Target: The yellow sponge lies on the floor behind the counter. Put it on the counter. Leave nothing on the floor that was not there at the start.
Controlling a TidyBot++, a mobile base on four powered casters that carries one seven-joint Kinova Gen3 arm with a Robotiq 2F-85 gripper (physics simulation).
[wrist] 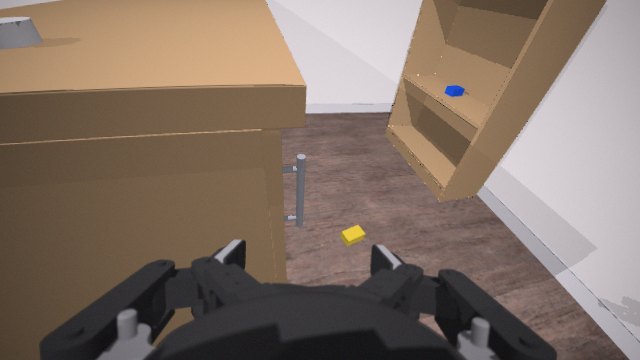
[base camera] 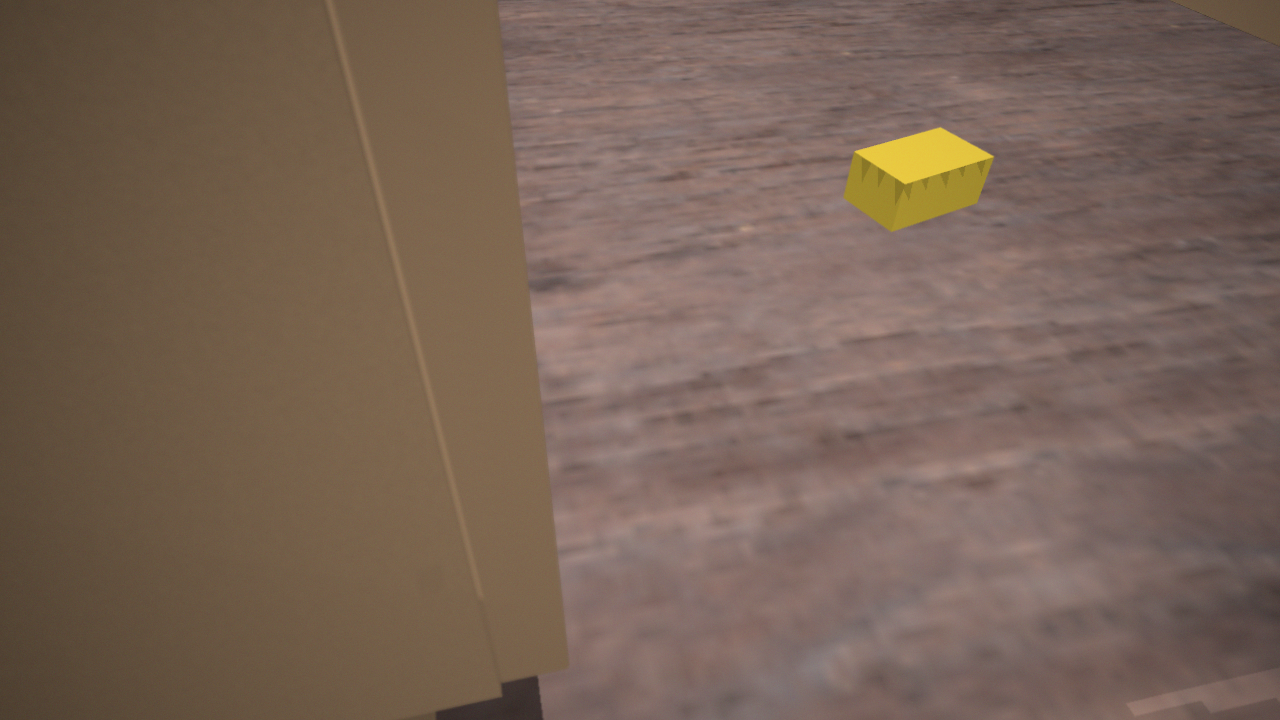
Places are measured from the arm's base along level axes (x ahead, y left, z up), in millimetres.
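Where they show: gripper, fingertip midpoint: [wrist: 308, 256].
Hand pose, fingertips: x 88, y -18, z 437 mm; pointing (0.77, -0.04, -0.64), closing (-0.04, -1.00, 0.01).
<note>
Things, the pixels of their centre, and the offset from my fingertips. "*": a spot on its surface instead.
- yellow sponge at the middle of its body: [base camera: 916, 177] [wrist: 352, 235] 811 mm down, 592 mm ahead, 260 mm right
- grey object at the middle of its body: [wrist: 8, 32] 88 mm up, 213 mm ahead, 341 mm left
- grey bar handle at a spot on its surface: [wrist: 300, 192] * 83 mm down, 146 mm ahead, 7 mm left
- blue block at the middle of its body: [wrist: 454, 90] 295 mm down, 1284 mm ahead, 914 mm right
The yellow sponge [base camera: 921, 179] [wrist: 353, 235] lies on the floor, to the right of the counter in both views. The counter [base camera: 223, 358] [wrist: 150, 200] fills the left side of both views; its top shows at the upper left of the wrist view. My gripper [wrist: 308, 256] is open and empty. In the wrist view its fingertips stand wide apart, and the sponge shows beyond them, farther off and lower down, not between them. The gripper does not show in the base camera view.
A grey object [wrist: 19, 33] stands on the counter top. A grey bar handle [wrist: 300, 192] sticks out from the counter's side. A wooden shelf unit [wrist: 537, 100] with a blue block [wrist: 454, 91] on a shelf stands at the right, near the white wall [wrist: 590, 165].
</note>
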